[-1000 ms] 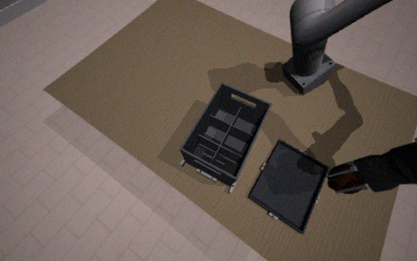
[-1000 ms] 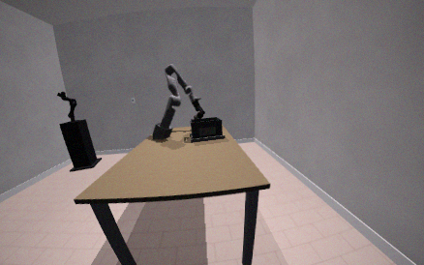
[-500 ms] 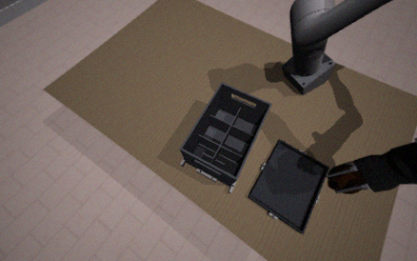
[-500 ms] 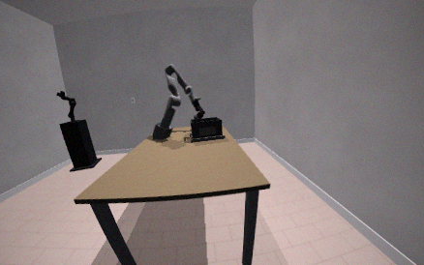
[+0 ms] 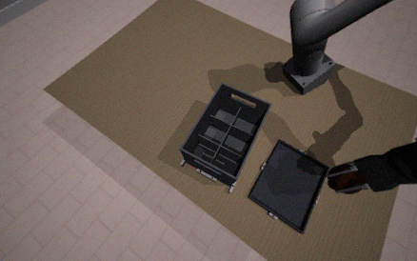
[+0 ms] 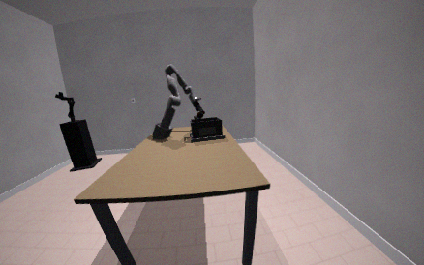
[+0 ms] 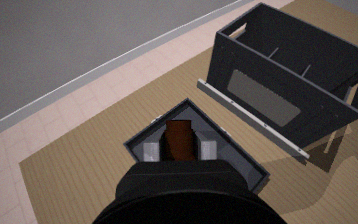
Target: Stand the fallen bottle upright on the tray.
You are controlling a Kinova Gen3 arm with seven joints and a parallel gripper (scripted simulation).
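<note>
Right now the brown bottle is 3 cm to the left of my hand, 3 cm below it and 2 cm behind it. Round my hand: dark flat tray: 19 cm below, 5 cm to the right, 1 cm behind; then dark crate: 31 cm to the right, 12 cm below, 7 cm behind.
</note>
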